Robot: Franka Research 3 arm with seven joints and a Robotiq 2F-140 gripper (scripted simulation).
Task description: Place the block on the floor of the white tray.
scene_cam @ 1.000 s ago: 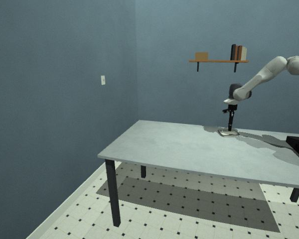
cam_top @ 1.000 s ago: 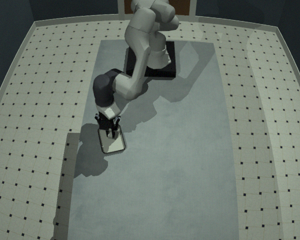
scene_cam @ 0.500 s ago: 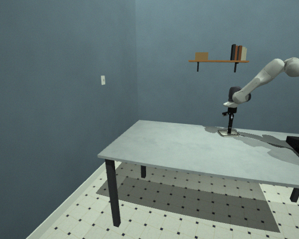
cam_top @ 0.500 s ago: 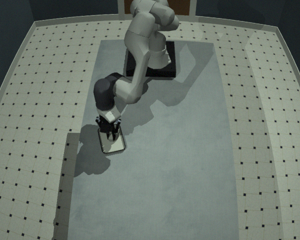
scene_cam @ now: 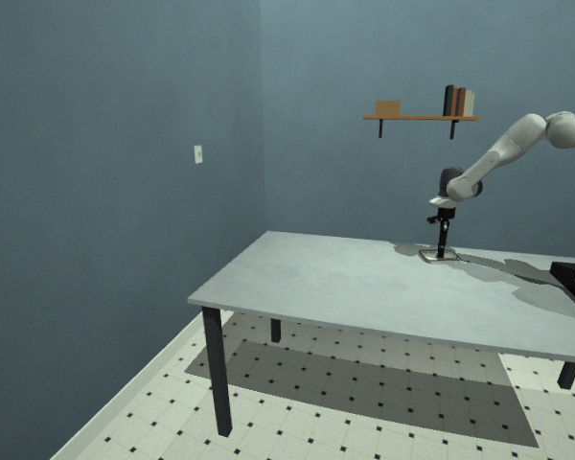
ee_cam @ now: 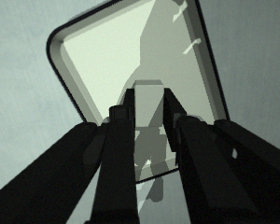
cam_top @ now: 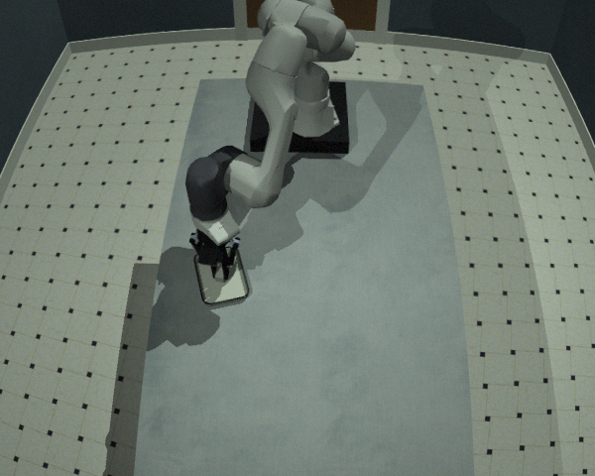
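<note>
The block is 2 cm below my hand. Also, from my hand: white tray 3 cm below.
</note>
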